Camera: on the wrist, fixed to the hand. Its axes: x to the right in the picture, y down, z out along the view.
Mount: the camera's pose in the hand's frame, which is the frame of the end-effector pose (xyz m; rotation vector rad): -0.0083 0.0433 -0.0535 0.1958 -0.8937 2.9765
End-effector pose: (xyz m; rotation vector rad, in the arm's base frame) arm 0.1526 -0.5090 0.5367 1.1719 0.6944 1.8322
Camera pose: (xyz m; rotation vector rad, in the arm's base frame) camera 0.0905 -0.5387 0.5452 -1.1542 1.1758 -0.5848
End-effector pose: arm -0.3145 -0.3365 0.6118 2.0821 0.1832 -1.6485
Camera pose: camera -0.2527 -0.3494 0.6405 -0.1972 -1.9678 -0.0084
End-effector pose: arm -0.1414 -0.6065 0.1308 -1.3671 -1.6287 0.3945
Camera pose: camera -0.0733 -0.6164 0.1222 1.5034 -1.0582 -1.7320
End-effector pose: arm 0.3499 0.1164 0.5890 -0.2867 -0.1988 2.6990
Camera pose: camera 0.3527 0.0789 0.5307 -0.4529 -0.2014 -0.5040
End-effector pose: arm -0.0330 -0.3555 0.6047 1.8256 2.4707 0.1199
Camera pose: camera 0.0052 -0.3520 0.6624 2.2592 -1.6127 -0.5386
